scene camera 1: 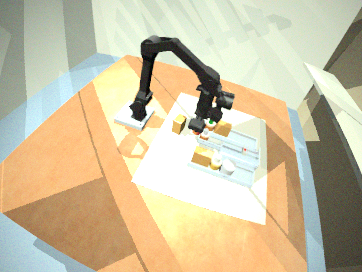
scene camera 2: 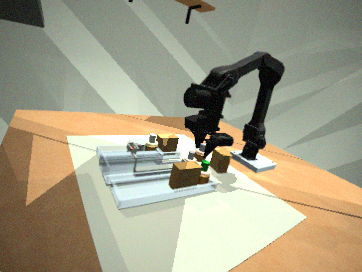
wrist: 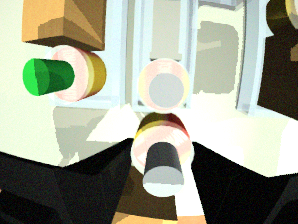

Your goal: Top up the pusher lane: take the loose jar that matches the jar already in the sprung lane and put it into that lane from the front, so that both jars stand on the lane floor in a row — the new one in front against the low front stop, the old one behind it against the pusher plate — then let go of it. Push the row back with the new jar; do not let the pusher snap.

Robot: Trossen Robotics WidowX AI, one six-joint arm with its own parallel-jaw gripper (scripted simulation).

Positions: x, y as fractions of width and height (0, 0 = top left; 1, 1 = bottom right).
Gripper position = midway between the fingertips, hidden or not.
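Scene camera 2 shows a brown box (scene camera 2: 0.51, 0.64), a grey lane unit (scene camera 2: 0.32, 0.61) and my gripper (scene camera 2: 0.55, 0.57). In scene camera 1 the grey lane unit (scene camera 1: 0.70, 0.59) is visible too. The wrist view also has my gripper (wrist: 0.54, 0.65).
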